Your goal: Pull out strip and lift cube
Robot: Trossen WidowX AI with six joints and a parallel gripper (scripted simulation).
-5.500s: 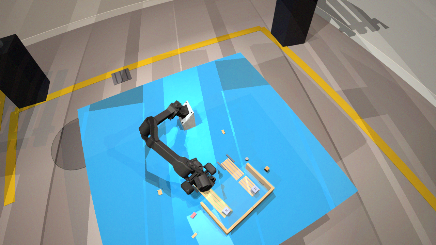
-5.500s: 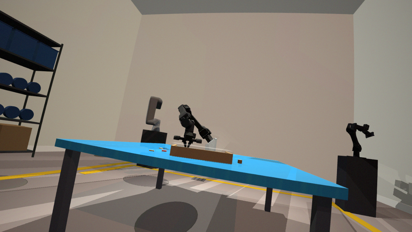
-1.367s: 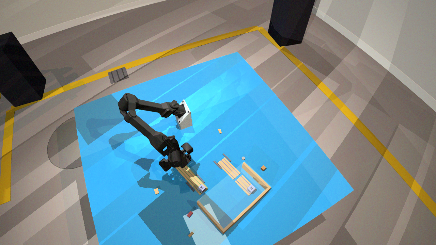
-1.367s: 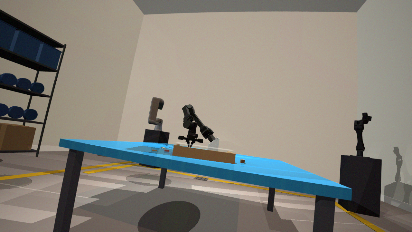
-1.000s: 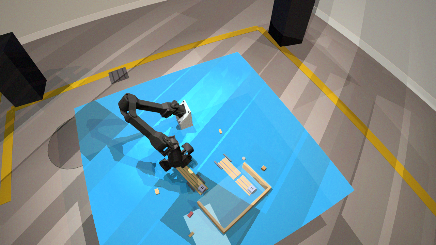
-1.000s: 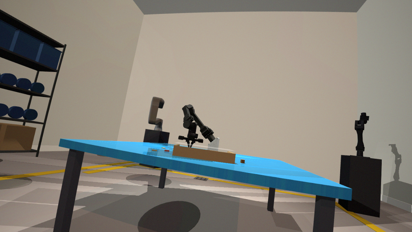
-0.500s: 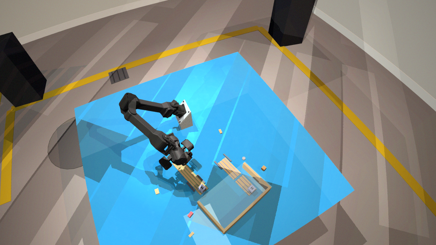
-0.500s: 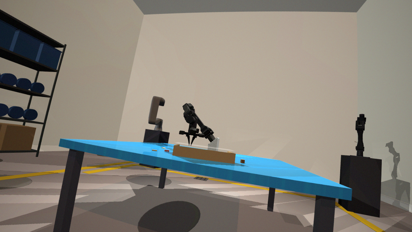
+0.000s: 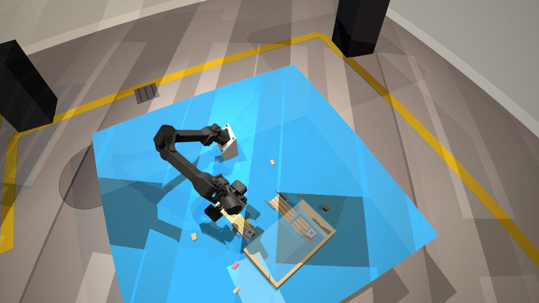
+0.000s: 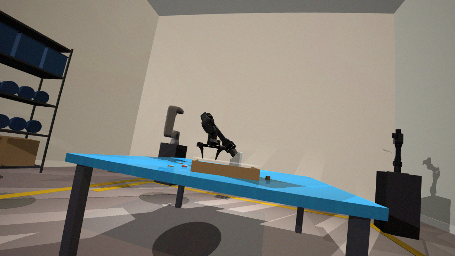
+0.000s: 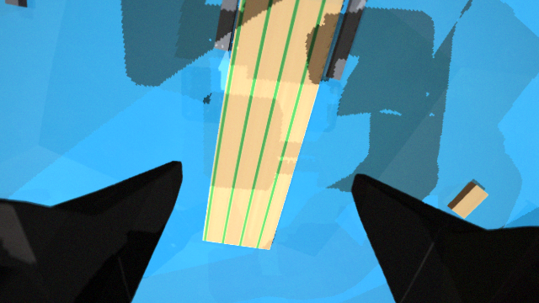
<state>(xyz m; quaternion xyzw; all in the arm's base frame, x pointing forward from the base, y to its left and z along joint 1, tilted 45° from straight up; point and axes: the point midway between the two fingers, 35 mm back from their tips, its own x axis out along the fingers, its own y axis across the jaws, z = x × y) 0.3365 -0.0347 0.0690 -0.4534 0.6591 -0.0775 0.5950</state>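
My gripper tip is 2 cm short of the strip, 1 cm to the right of it and 5 cm above it. The rest, counted from my gripper tip: brown cube: 12 cm ahead, 40 cm to the left, 4 cm below; red piece: 22 cm ahead, 4 cm to the right, 5 cm below.
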